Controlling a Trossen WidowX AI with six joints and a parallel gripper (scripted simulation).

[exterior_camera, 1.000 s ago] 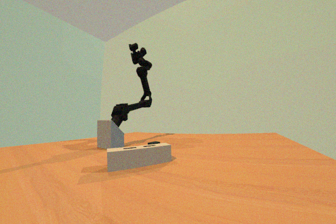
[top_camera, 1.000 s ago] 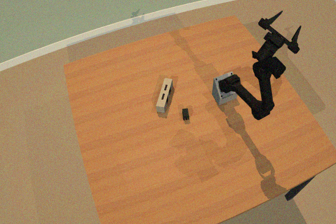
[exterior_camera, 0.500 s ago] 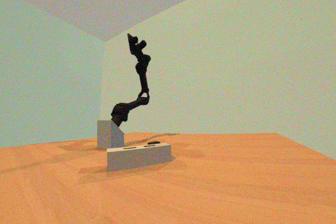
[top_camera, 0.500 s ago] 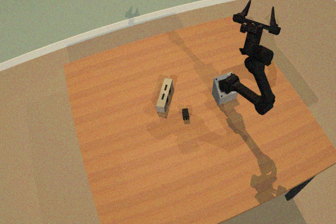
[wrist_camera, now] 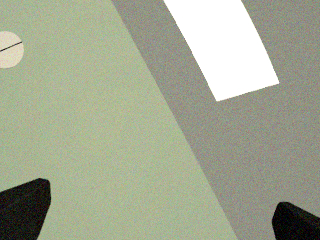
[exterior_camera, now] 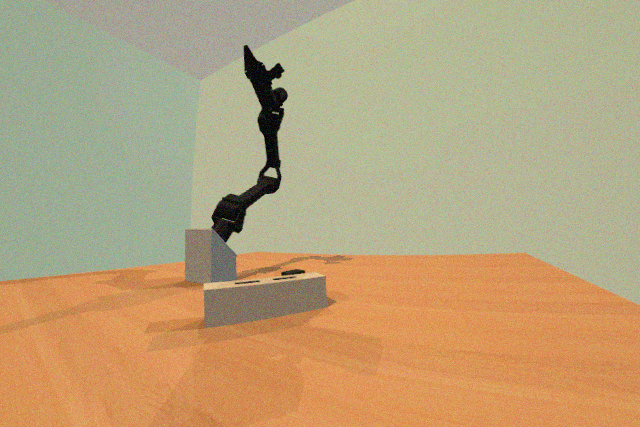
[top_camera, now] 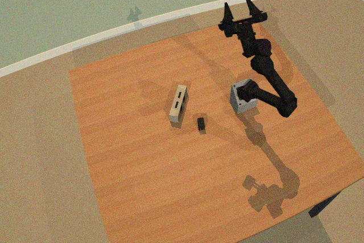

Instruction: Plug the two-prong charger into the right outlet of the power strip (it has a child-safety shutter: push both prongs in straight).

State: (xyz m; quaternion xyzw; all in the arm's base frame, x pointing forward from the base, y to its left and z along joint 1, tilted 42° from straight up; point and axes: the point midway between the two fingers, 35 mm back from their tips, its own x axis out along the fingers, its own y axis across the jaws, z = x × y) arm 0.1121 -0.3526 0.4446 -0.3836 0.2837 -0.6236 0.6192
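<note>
My gripper tip is now 160 mm short of the black two-prong charger, 40 mm to the right of it and 680 mm above it.
</note>
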